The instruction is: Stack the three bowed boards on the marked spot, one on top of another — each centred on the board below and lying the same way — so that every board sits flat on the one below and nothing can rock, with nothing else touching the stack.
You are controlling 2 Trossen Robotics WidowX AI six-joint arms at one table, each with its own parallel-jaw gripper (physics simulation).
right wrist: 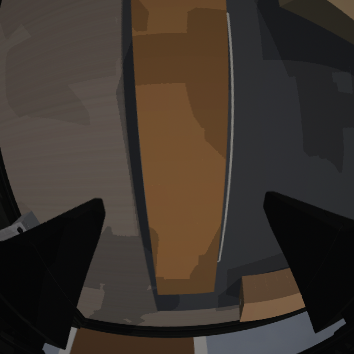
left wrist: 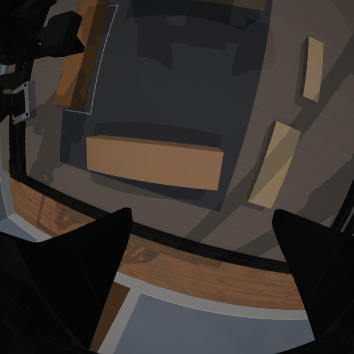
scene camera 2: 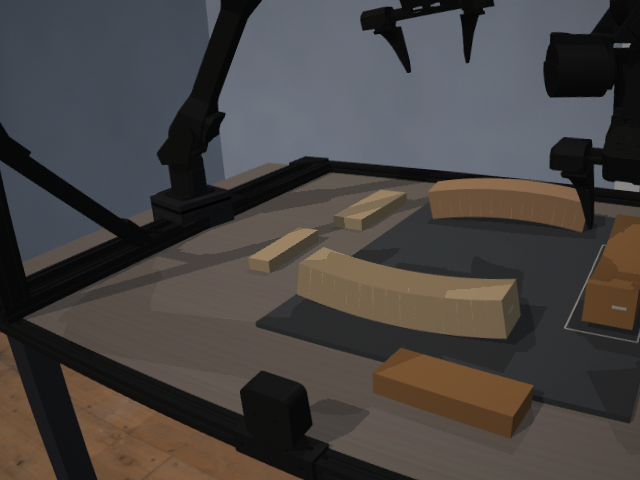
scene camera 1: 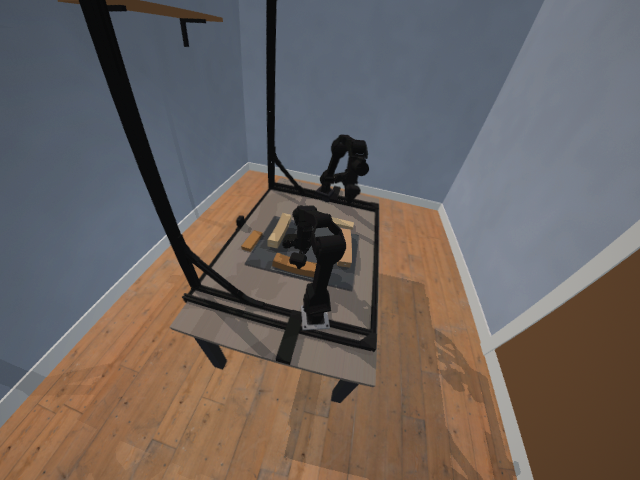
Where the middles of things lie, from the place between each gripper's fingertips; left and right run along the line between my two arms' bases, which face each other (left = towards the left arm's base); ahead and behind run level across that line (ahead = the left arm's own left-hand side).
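The pale bowed board point(scene camera 2: 485, 308) is 14 cm behind my right hand, 23 cm to the left of it and 4 cm below it. Counting from my right hand again, the dark brown bowed board point(scene camera 2: 604, 303) is 1 cm behind and 4 cm below, the tan bowed board point(scene camera 2: 546, 203) is 17 cm to the left, 20 cm ahead and 4 cm below, and the brown block point(scene camera 2: 480, 399) is 15 cm to the left, 27 cm behind and 6 cm below. Going by its middle, the brown block is nearer to my right hand than to my left hand.
For my left hand, the tan bowed board is 2 cm ahead of it, 10 cm to the right of it and 20 cm below it. Measured from my left hand too, the pale bowed board is 4 cm to the right, 32 cm behind and 20 cm below, the dark brown bowed board is 19 cm behind, 27 cm to the right and 21 cm below, and the brown block is 12 cm to the right, 44 cm behind and 23 cm below. Going by their middles, the brown block is the farthest from my left hand of the things named here.
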